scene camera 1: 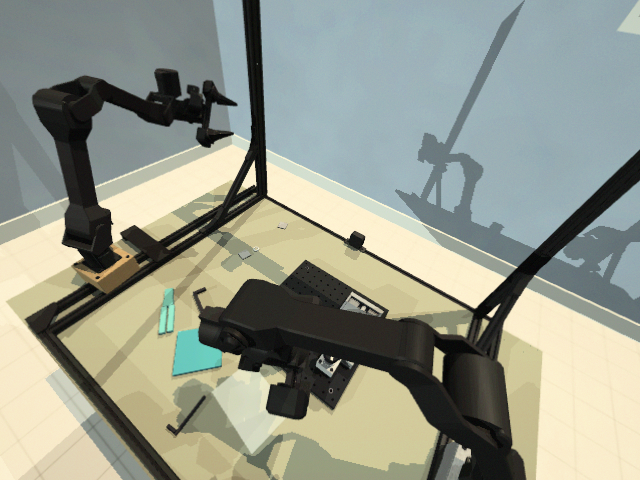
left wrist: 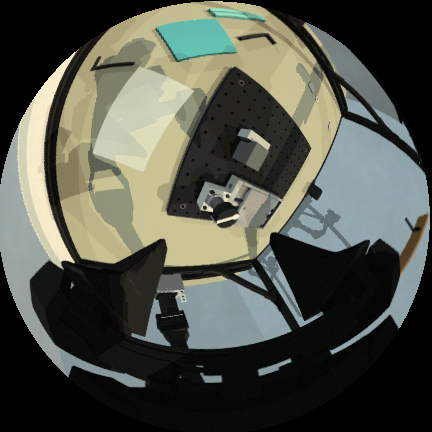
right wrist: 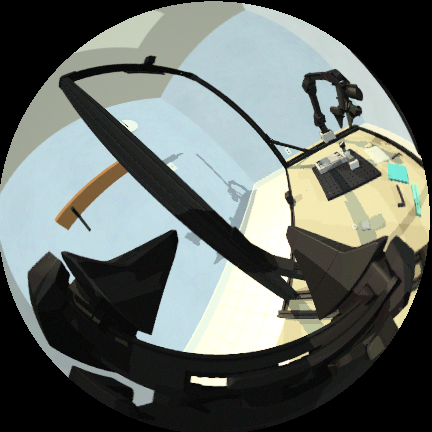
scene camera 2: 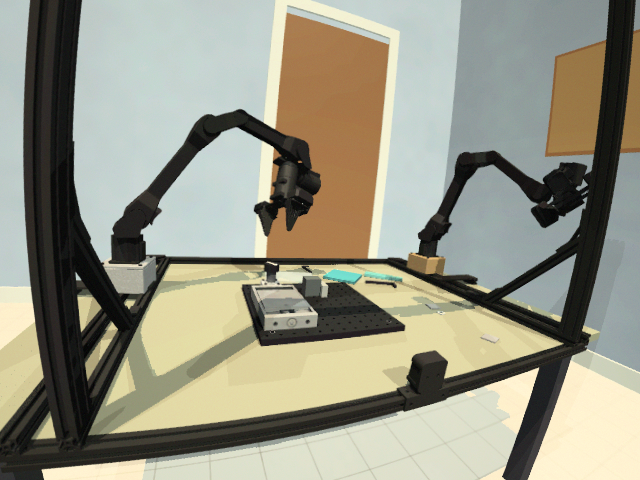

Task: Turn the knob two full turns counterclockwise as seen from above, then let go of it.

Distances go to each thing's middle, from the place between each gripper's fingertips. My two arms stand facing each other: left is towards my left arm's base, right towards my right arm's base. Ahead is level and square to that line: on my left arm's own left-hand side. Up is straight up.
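Labels:
Grey metal fixture [scene camera 2: 279, 307]: 16 cm behind my left hand, 4 cm to the left of it, 13 cm below it. Translucent sheet [scene camera 1: 243, 396]: my left hand 10 cm short of it, 9 cm to the left of it, 15 cm above it.
Translucent sheet: 55 cm ahead of my right hand, 45 cm to the left of it, 32 cm below it. Grey metal fixture: 58 cm to the left of my right hand, 29 cm below it, 29 cm ahead of it.

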